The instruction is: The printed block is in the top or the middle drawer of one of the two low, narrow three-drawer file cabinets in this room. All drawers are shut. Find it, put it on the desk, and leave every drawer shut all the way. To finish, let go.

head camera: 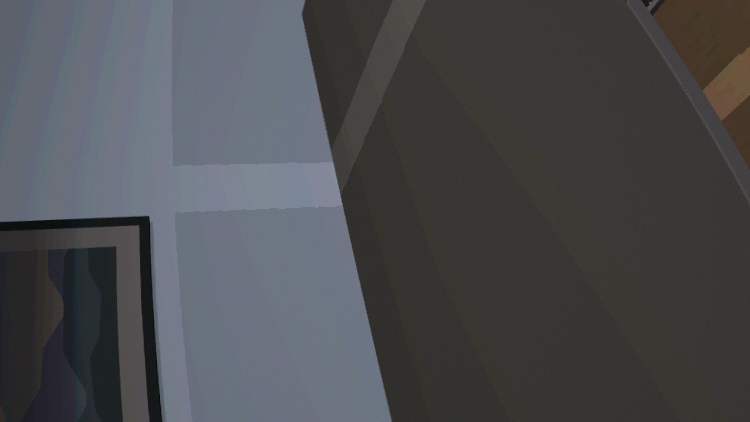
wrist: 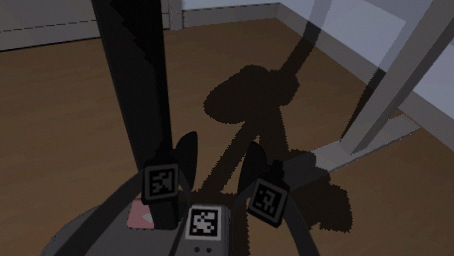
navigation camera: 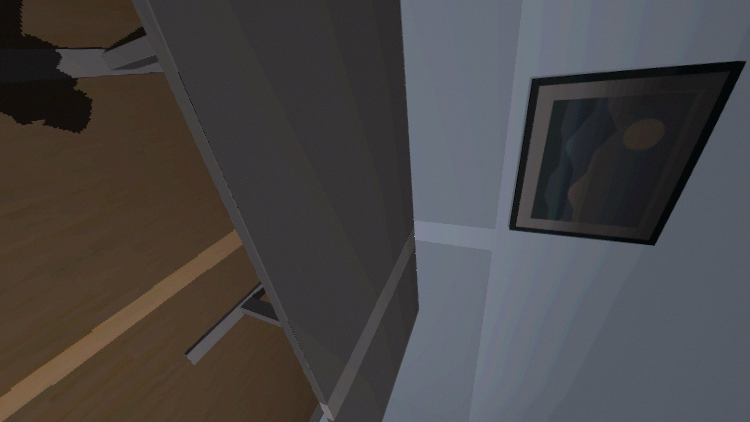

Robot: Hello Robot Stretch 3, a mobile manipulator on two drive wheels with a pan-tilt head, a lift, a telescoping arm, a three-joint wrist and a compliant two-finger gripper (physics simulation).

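Places are measured from the robot's base along level axes (x ahead, y left, z up), in millimetres.
Pixels of known places: gripper, between the fingertips: (wrist: 221, 155).
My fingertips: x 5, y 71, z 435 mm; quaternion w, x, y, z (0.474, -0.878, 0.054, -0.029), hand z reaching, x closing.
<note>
Behind a point stands the place of what it marks.
The desk (head camera: 550, 220) @[x 486, y -9, z 950 mm] (navigation camera: 309, 173) @[x 395, y 75, z 950 mm] has a bare dark grey top that runs diagonally through the head and navigation views, against a pale wall. In the wrist view my gripper (wrist: 221, 155) @[x 5, y 71, z 435 mm] is open and empty, above the wood floor. A grey desk leg (wrist: 395, 75) @[x 424, y 433, z 308 mm] with its flat foot stands to the right of the fingers. The printed block, the file cabinets and their drawers do not show in these views.
A framed picture (head camera: 131, 314) @[x 1072, y 109, z 1384 mm] (navigation camera: 524, 157) @[x 1026, y 201, z 1355 mm] hangs on the wall. In the navigation view a leg and foot (navigation camera: 215, 335) show past the desk's edge. In the wrist view baseboards line the walls, and the robot's dark mast (wrist: 135, 85) @[x -66, y 116, z 460 mm] rises on the left.
</note>
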